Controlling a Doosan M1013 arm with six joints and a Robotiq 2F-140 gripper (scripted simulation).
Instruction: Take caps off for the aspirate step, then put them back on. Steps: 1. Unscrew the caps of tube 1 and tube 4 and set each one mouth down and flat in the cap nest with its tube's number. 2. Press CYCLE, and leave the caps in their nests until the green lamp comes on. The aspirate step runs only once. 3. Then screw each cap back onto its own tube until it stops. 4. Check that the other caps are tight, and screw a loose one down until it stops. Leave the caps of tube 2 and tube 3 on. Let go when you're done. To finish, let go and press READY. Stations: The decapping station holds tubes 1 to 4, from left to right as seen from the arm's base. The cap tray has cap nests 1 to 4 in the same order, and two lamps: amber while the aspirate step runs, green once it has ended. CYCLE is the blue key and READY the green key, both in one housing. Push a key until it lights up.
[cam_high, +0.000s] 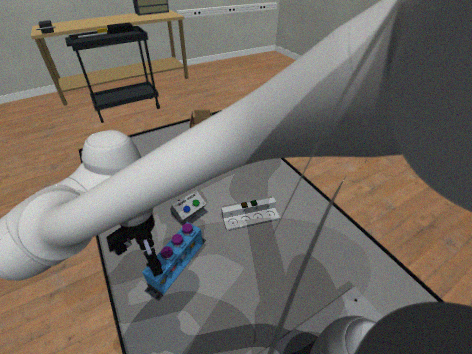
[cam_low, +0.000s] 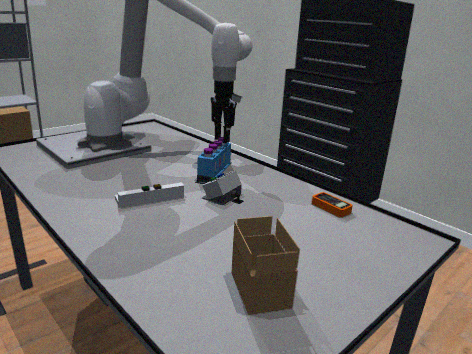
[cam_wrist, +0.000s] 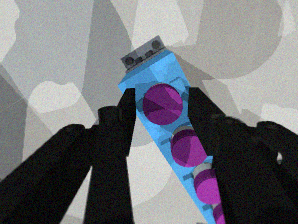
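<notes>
Right now the purple cap is 3 cm below my hand. Also, from my hand: grey key housing: 23 cm ahead, 19 cm to the right, 9 cm below; then green ready key: 22 cm ahead, 21 cm to the right, 8 cm below; then blue cycle key: 21 cm ahead, 17 cm to the right, 8 cm below.
</notes>
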